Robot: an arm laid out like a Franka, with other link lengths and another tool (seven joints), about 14 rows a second.
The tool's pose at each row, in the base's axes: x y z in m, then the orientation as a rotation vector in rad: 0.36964 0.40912 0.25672 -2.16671 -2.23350 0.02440; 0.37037 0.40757 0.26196 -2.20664 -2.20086 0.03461; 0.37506 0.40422 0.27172 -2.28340 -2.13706 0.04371; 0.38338 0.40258 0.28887 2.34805 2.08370 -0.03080; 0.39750 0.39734 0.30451 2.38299 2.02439 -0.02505; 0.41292 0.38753 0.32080 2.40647 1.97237 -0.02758; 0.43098 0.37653 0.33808 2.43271 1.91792 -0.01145
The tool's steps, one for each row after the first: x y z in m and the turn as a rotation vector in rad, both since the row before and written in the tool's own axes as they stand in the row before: -0.00152 0.00051 -0.00528 0.00111 -0.00753 0.03310; -0.00332 0.00437 -0.00992 -0.00377 -0.01077 0.06374; -0.00128 0.00791 -0.01738 -0.01707 -0.00407 0.05313; -0.00378 0.01446 -0.01575 -0.01143 -0.00540 0.04334; -0.00754 0.01682 -0.01612 -0.01016 -0.01121 0.03536; -0.00780 0.02007 -0.01680 -0.01658 -0.00097 0.03819
